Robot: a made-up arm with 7 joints. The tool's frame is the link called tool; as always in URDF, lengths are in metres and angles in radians.
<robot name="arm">
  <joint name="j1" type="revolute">
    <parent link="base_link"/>
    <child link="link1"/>
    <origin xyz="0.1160 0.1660 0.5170" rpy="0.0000 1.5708 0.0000"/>
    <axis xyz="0 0 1"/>
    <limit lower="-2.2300" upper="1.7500"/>
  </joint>
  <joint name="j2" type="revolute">
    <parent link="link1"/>
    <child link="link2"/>
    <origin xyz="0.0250 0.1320 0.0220" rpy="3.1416 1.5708 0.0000"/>
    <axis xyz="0 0 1"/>
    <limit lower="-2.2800" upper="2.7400"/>
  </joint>
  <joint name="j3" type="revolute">
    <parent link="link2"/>
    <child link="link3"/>
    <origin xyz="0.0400 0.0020 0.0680" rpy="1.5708 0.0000 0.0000"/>
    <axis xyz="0 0 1"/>
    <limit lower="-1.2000" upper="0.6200"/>
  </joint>
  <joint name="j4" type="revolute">
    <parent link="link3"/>
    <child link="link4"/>
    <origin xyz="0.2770 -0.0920 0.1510" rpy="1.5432 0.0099 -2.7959"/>
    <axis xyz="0 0 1"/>
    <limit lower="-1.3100" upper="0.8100"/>
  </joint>
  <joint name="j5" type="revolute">
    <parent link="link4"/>
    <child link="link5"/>
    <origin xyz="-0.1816 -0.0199 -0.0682" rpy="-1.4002 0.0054 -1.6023"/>
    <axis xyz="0 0 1"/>
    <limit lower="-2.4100" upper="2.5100"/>
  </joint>
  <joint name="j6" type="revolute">
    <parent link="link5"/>
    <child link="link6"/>
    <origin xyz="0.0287 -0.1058 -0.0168" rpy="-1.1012 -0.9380 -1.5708"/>
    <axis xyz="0 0 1"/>
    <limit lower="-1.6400" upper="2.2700"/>
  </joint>
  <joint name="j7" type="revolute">
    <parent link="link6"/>
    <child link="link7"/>
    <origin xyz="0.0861 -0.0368 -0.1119" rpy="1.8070 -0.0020 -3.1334"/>
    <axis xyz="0 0 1"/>
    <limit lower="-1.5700" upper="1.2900"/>
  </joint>
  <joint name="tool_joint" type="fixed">
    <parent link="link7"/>
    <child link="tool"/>
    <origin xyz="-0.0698 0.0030 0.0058" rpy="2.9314 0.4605 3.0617"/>
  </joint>
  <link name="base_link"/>
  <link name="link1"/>
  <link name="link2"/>
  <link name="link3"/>
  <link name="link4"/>
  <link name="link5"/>
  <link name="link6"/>
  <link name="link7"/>
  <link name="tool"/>
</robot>
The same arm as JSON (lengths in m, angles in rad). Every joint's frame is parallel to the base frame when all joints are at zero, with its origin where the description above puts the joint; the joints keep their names.
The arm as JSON. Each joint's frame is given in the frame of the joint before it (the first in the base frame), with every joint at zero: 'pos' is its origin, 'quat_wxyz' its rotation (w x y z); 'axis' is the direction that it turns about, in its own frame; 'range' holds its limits. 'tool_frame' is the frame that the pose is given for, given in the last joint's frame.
{"length_unit": "m", "angle_unit": "rad", "joints": [{"joint": "j1", "pos": [0.116, 0.166, 0.517], "quat_wxyz": [1.0, 0.0, 0.0, 0.0], "axis": [1.0, 0.0, 0.0], "range": [-2.23, 1.75]}, {"joint": "j2", "pos": [0.022, 0.132, -0.025], "quat_wxyz": [1.0, 0.0, 0.0, 0.0], "axis": [0.0, 0.0, 1.0], "range": [-2.28, 2.74]}, {"joint": "j3", "pos": [-0.04, -0.002, 0.068], "quat_wxyz": [1.0, 0.0, 0.0, 0.0], "axis": [0.0, 1.0, 0.0], "range": [-1.2, 0.62]}, {"joint": "j4", "pos": [-0.277, 0.151, -0.092], "quat_wxyz": [1.0, 0.0, 0.0, 0.0], "axis": [0.338994, 0.0276, 0.940384], "range": [-1.31, 0.81]}, {"joint": "j5", "pos": [-0.194, -0.02, -0.002], "quat_wxyz": [1.0, 0.0, 0.0, 0.0], "axis": [0.984192, -0.037, -0.173199], "range": [-2.41, 2.51]}, {"joint": "j6", "pos": [0.001, -0.025, 0.108], "quat_wxyz": [1.0, 0.0, 0.0, 0.0], "axis": [0.171802, -0.911211, -0.374404], "range": [-1.64, 2.27]}, {"joint": "j7", "pos": [0.073, 0.116, 0.05], "quat_wxyz": [1.0, 0.0, 0.0, 0.0], "axis": [-0.444406, -0.186902, 0.876111], "range": [-1.57, 1.29]}], "tool_frame": {"pos": [0.06, -0.005, 0.036], "quat_wxyz": [0.000014, 1.0, 0.000038, -0.000001]}}
